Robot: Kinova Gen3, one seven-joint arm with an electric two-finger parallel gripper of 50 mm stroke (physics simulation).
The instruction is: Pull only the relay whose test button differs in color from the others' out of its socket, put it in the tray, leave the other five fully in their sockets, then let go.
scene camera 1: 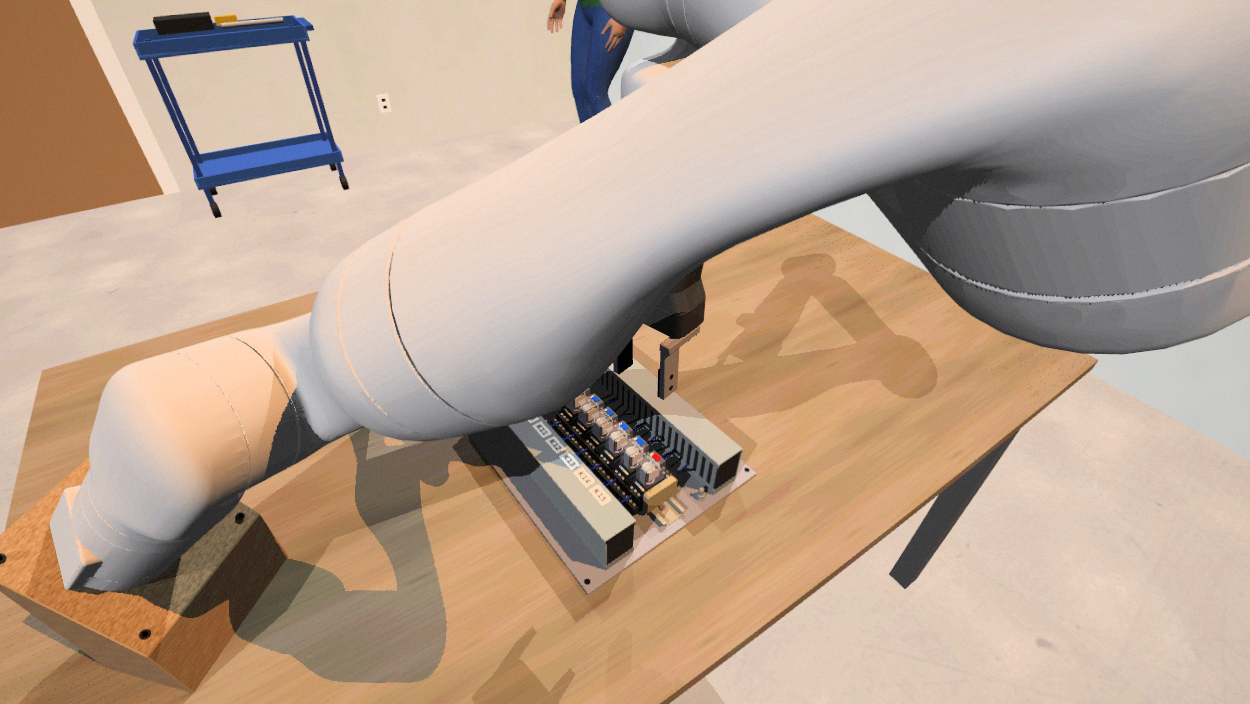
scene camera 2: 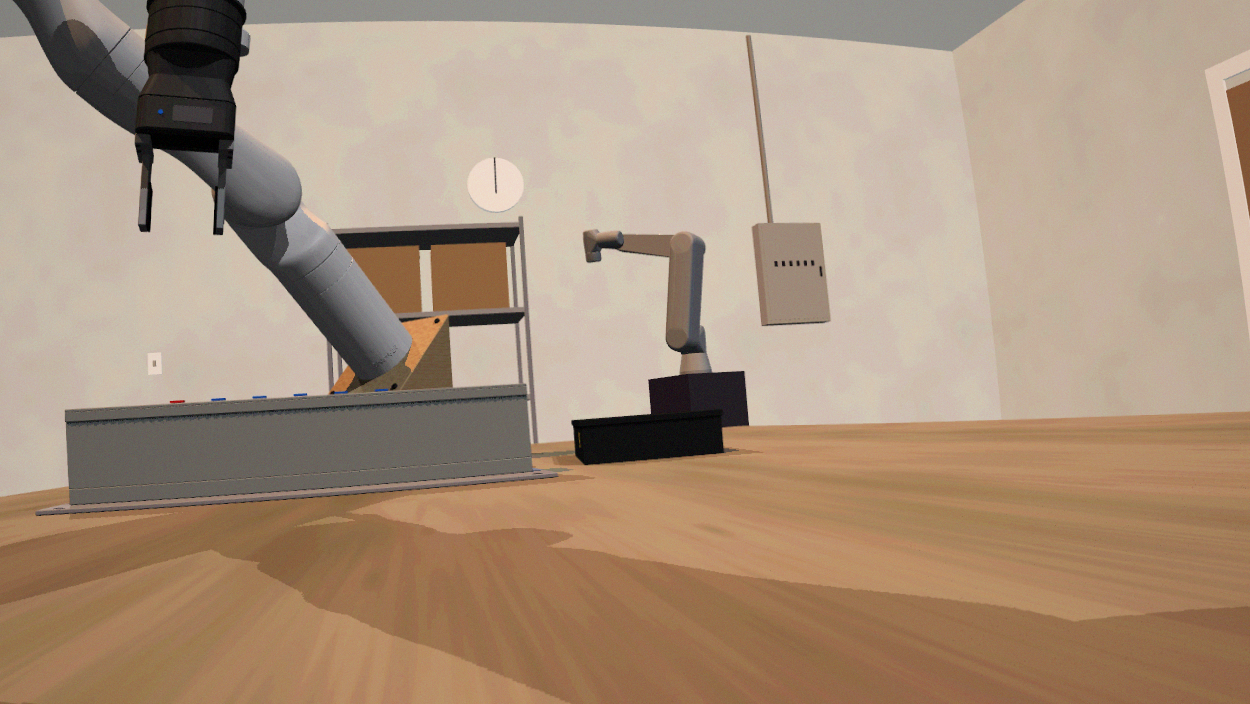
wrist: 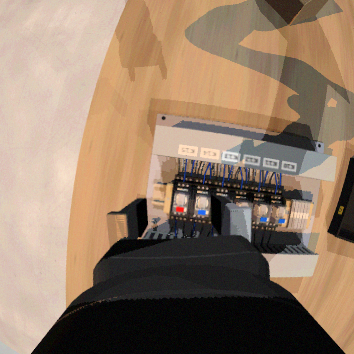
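Gripper visible: scene camera 1, scene camera 2, wrist view (178,210). Gripper (scene camera 1: 699,331), same spot as (scene camera 2: 143,143).
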